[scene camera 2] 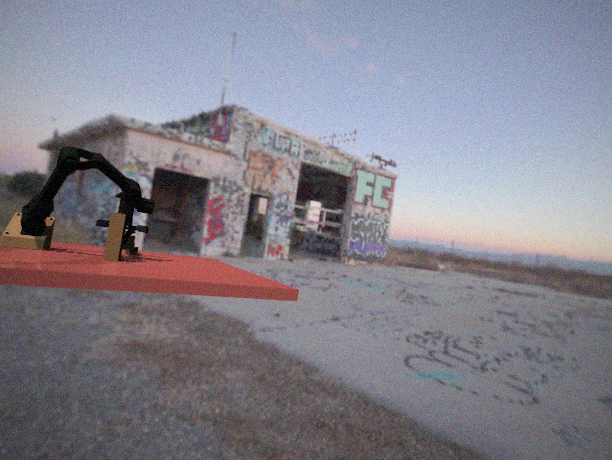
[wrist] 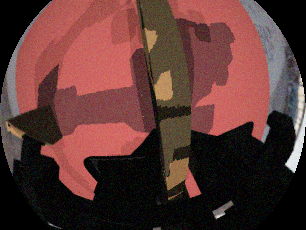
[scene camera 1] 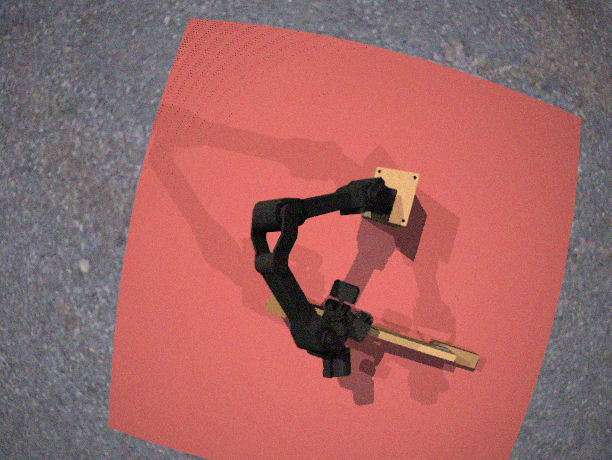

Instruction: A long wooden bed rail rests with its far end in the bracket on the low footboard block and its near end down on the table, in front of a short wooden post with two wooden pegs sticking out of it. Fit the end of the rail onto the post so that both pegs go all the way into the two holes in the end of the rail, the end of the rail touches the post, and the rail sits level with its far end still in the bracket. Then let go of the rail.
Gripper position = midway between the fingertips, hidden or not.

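Note:
My gripper (scene camera 1: 330, 314) is there to see, and from the wrist I get my gripper (wrist: 164, 130) as well. There's a wooden bed rail (scene camera 1: 375, 331) too.

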